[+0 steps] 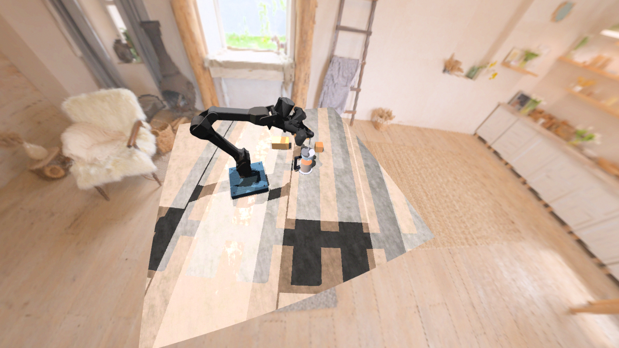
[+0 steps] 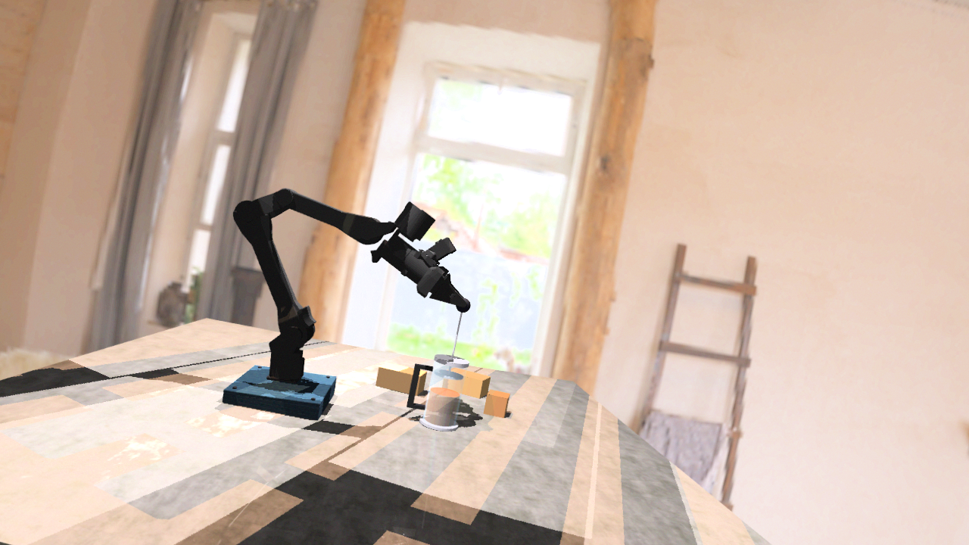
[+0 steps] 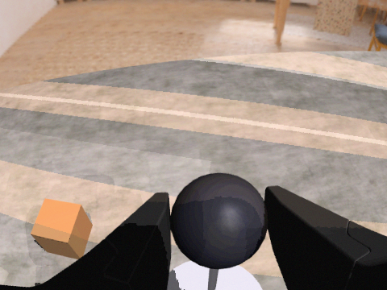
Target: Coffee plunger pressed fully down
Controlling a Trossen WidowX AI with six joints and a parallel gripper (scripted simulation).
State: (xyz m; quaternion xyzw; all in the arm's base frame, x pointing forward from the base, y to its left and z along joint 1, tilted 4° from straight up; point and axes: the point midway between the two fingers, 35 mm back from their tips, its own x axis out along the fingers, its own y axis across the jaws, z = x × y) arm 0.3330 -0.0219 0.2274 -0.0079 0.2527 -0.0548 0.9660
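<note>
The coffee press is 30 mm behind my gripper tip and 130 mm below it.
</note>
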